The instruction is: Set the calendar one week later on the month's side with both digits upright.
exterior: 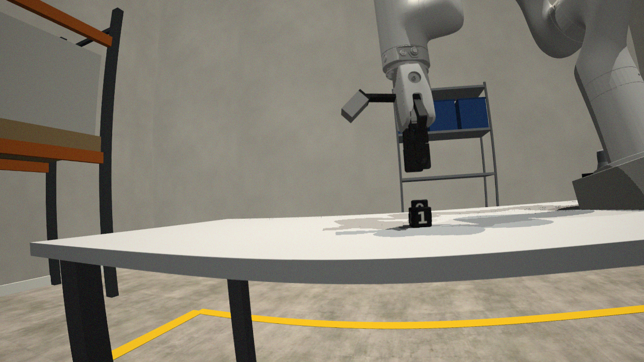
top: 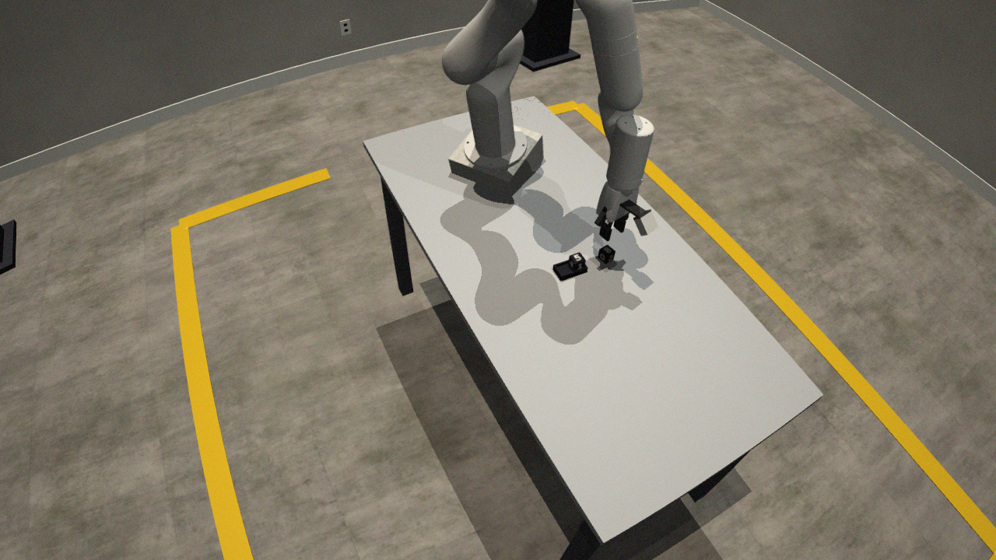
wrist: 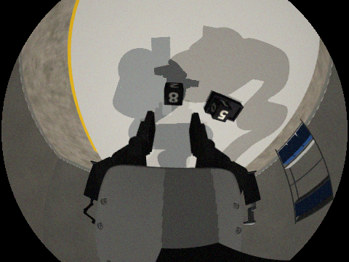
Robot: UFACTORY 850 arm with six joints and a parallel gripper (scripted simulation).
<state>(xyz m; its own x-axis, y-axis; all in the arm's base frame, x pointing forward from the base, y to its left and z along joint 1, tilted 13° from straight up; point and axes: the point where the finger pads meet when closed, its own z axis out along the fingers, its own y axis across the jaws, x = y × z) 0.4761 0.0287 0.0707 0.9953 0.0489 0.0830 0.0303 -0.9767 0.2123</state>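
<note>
Now: the black cube 10 cm below my hand. From my hand the other things lie so: black tray (11 cm to the right, 10 cm below, 2 cm behind).
</note>
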